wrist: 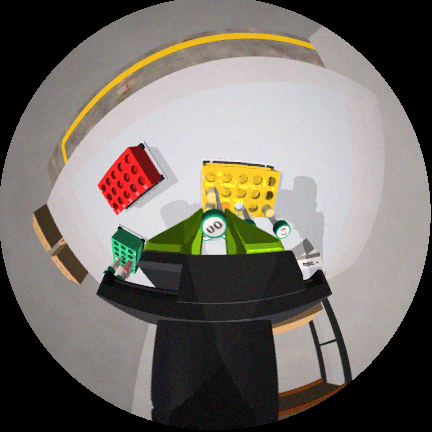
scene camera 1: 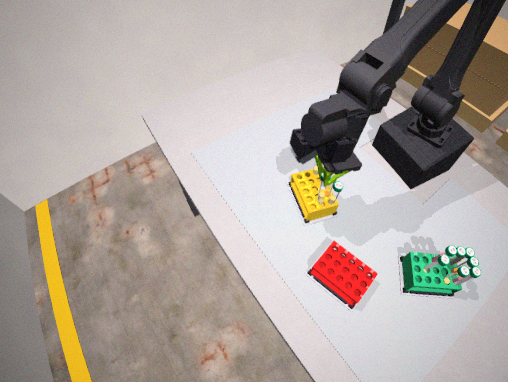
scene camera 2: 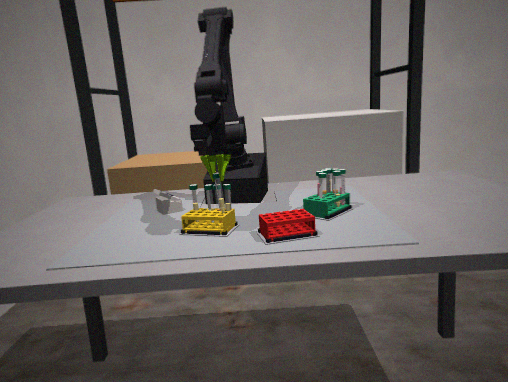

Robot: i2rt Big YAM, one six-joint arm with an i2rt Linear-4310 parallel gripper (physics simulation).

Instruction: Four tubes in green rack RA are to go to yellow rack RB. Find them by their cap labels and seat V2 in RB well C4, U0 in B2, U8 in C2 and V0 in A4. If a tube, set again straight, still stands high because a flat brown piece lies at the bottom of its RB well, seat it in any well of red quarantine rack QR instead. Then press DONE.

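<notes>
My gripper is shut on the tube labelled U0; it holds the tube by its green cap above the yellow rack RB. The U0 cap stands higher than the other caps there. Whether its lower end is inside a well, and which one, I cannot tell. Several other green-capped tubes stand in RB, one beside the fingers. The green rack RA holds several tubes at one end. No capped tube shows in the red rack QR.
A small pale grey block stands behind and left of RB in the second scene view. The arm's black base stands behind the racks. Tubes in RB stand close to the fingers, and the fingers hide some of them in the wrist view.
</notes>
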